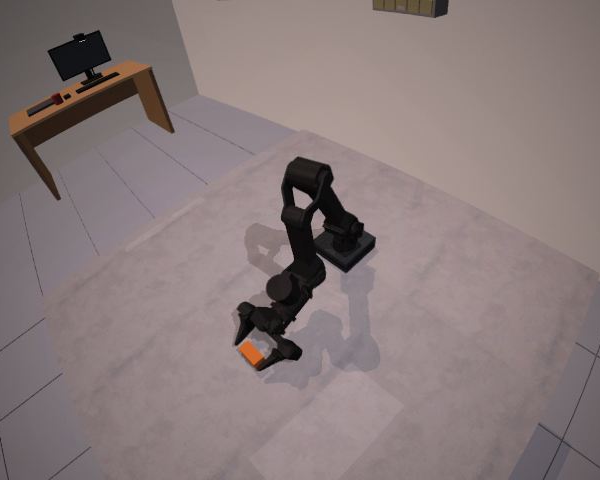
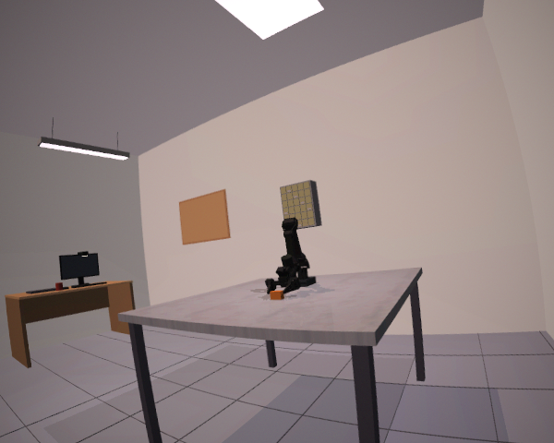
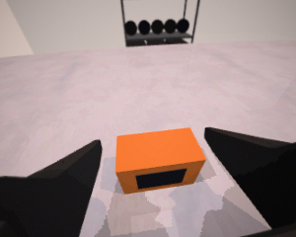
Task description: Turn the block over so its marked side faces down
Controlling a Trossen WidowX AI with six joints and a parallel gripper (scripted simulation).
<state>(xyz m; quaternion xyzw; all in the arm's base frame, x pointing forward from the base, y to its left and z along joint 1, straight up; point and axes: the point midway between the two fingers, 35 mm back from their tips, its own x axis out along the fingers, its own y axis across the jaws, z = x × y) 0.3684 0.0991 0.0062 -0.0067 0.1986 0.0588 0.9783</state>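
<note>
The orange block is 20 mm behind my gripper tip and 10 mm below it.
</note>
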